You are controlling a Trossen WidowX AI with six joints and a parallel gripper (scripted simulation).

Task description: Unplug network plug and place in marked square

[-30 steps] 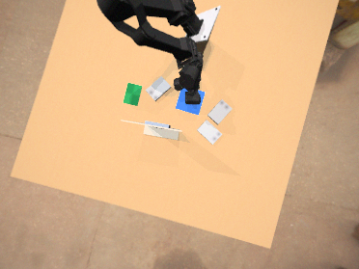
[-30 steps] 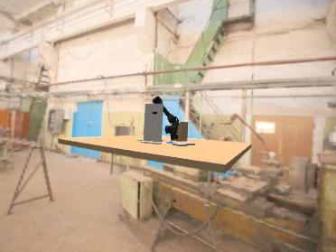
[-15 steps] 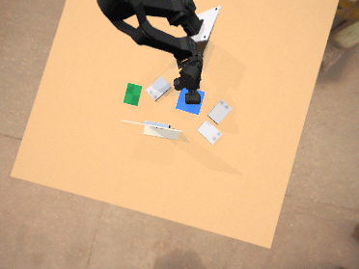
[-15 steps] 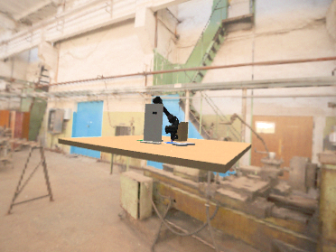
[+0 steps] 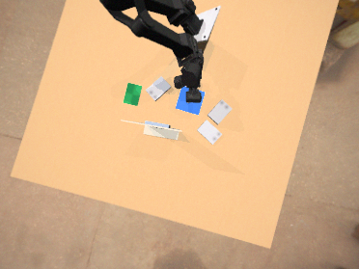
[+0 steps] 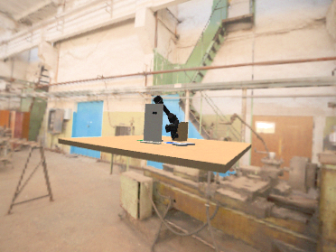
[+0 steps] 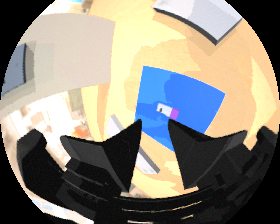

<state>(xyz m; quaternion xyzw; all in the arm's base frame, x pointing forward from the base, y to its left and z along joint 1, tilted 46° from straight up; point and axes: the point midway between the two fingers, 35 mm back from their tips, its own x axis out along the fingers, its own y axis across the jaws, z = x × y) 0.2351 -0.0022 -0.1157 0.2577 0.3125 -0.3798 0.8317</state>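
My gripper tip is now 10 mm to the left of the network plug and 20 mm above it. The rest, counted from my gripper tip: upright panel (170 mm ahead, 80 mm to the right, 120 mm above); then blue marked square (30 mm below).
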